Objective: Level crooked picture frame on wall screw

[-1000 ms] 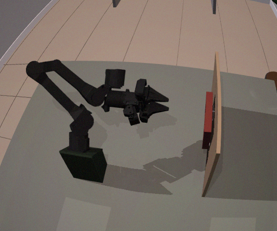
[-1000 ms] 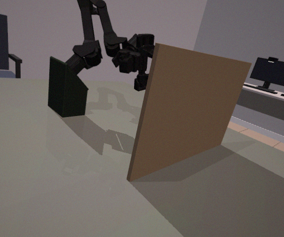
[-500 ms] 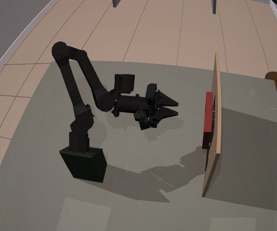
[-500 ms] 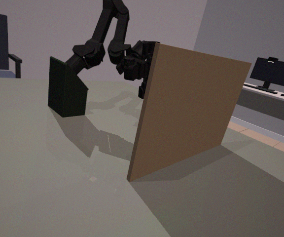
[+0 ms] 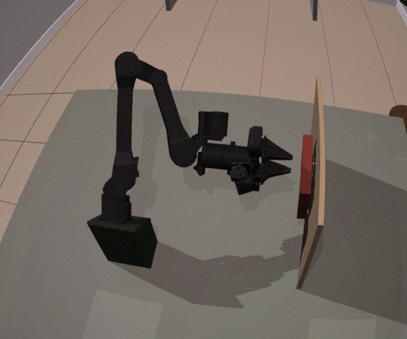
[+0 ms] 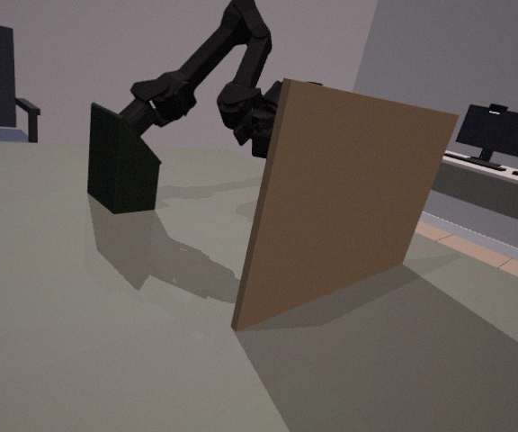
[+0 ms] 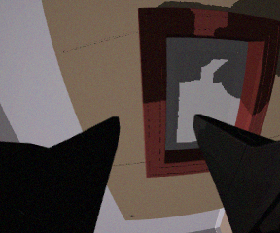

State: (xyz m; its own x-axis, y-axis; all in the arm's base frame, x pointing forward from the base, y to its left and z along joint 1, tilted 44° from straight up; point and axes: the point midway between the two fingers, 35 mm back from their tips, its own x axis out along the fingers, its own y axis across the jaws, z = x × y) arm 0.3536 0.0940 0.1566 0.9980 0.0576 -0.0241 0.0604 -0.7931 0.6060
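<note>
The red picture frame lies 5 cm ahead of my gripper tip, 1 cm to the left of it and 5 cm below it. The rest, counted from my gripper tip: tan wall board: 6 cm ahead, 1 cm to the left, 6 cm below.
</note>
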